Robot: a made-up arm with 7 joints.
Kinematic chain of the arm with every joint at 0, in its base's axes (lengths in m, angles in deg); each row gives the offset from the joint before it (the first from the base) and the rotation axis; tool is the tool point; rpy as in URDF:
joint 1: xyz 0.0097 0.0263 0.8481 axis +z
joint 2: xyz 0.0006 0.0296 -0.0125 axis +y
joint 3: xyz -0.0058 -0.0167 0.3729 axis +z
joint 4: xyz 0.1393 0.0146 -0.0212 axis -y
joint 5: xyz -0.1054 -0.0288 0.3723 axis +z
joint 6: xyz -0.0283 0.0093 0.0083 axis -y
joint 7: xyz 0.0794 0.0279 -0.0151 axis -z
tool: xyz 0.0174 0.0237 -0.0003 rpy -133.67 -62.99 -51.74
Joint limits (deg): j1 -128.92..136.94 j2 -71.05..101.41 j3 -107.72..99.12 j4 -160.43..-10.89 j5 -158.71..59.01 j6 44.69..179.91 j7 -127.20..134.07
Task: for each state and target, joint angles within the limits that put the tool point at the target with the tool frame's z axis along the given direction. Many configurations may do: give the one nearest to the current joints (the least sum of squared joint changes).
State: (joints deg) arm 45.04 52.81 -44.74 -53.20 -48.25 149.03 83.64
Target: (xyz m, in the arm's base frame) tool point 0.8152 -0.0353 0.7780 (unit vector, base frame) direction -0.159 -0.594 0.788
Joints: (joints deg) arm 26.42 63.48 -53.37 -79.57 -35.90 132.03 119.38
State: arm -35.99 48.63 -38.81 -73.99 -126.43 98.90 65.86
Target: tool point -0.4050 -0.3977 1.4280 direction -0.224 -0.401 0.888
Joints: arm -83.08 17.91 -67.53 -54.93 -114.77 91.88 33.58
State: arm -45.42 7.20 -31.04 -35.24 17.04 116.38 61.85
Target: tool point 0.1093 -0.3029 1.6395 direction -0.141 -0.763 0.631
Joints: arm -40.53 -8.22 -30.39 -57.14 5.07 115.56 18.31
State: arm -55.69 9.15 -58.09 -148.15 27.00 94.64 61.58
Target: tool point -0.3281 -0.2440 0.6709 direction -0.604 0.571 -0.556
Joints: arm -80.33 30.14 -58.13 -159.01 11.12 115.34 30.57
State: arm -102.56 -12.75 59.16 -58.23 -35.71 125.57 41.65
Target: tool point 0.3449 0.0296 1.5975 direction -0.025 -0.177 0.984
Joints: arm -89.16 -37.94 27.41 -75.18 -40.58 121.81 36.34
